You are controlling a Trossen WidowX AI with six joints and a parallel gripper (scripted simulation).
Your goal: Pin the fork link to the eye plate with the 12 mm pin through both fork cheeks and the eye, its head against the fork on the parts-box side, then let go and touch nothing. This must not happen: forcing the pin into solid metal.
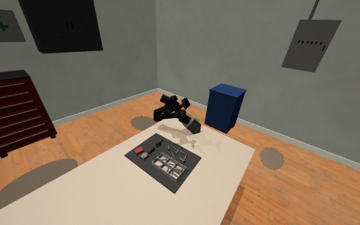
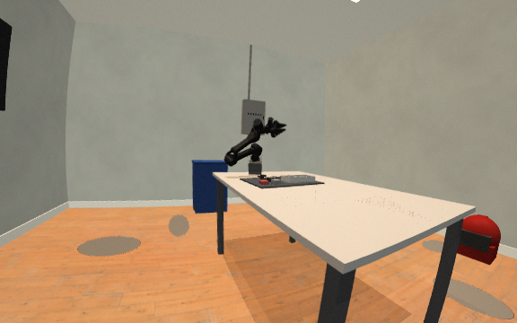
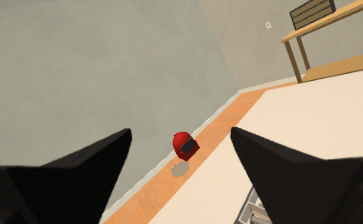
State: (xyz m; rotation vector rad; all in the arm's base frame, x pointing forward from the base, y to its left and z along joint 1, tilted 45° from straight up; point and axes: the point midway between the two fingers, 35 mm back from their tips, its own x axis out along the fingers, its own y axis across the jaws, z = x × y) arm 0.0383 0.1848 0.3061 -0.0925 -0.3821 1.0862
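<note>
The fork link lies 350 mm below my hand, 150 mm to the right of it and 30 mm ahead of it. From my hand the other things lie so: eye plate 350 mm below, 150 mm to the right, 110 mm ahead; then white parts box 350 mm below, 160 mm ahead, 50 mm to the left; then dark mat 370 mm below, 100 mm ahead, 50 mm to the right.
</note>
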